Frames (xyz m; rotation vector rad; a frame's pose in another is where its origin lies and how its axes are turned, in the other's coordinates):
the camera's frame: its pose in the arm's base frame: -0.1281 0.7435 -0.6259 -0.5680 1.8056 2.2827
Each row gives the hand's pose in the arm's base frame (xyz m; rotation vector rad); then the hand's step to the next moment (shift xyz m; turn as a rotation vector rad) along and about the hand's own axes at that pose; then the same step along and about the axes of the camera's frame.
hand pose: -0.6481 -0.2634 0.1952 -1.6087 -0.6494 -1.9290
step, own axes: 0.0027 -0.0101 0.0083 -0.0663 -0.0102 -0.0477
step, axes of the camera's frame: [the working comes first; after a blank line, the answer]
step, axes of the arm's base frame: -0.0012 0.0127 0.0039 -0.0321 -0.0178 -0.0737

-0.0017 0.0007 0.0132 0.0604 -0.0499 -0.0253
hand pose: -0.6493 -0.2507 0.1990 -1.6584 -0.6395 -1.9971
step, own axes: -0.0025 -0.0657 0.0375 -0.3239 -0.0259 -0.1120
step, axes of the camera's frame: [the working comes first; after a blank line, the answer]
step, axes of the arm's base frame: -0.0113 0.0748 -0.0002 -0.0489 -0.0307 -0.3388

0.0032 -0.0146 0.0742 0.1829 -0.2782 -0.0853
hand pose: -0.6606 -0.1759 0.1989 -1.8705 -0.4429 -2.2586
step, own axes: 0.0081 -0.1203 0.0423 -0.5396 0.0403 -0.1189
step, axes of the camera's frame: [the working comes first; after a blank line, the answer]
step, axes of the arm's base frame: -0.0009 0.1278 0.0011 0.0080 -0.1069 -0.5436

-0.0120 -0.0305 0.1235 0.2201 -0.4637 -0.2085
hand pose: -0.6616 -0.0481 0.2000 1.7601 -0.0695 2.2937
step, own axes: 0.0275 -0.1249 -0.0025 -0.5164 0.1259 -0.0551
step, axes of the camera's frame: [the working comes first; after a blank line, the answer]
step, axes of the arm's base frame: 0.0191 0.1260 0.0115 0.0435 -0.1978 -0.4945

-0.0342 -0.0280 0.1200 0.1770 -0.4101 -0.2934
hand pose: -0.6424 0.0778 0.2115 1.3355 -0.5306 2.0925
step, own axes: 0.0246 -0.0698 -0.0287 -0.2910 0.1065 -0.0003
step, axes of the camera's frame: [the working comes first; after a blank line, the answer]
step, axes of the arm's base frame: 0.0195 0.0761 0.0115 0.0214 -0.1568 -0.2664

-0.0297 -0.0157 0.0719 0.1020 -0.2077 -0.2061
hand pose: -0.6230 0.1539 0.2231 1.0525 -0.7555 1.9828
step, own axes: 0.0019 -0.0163 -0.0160 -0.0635 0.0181 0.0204
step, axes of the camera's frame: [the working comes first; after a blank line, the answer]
step, axes of the arm's base frame: 0.0061 0.0218 -0.0037 0.0174 -0.0472 -0.0474

-0.0062 -0.0110 0.0191 0.0076 -0.0372 -0.0578
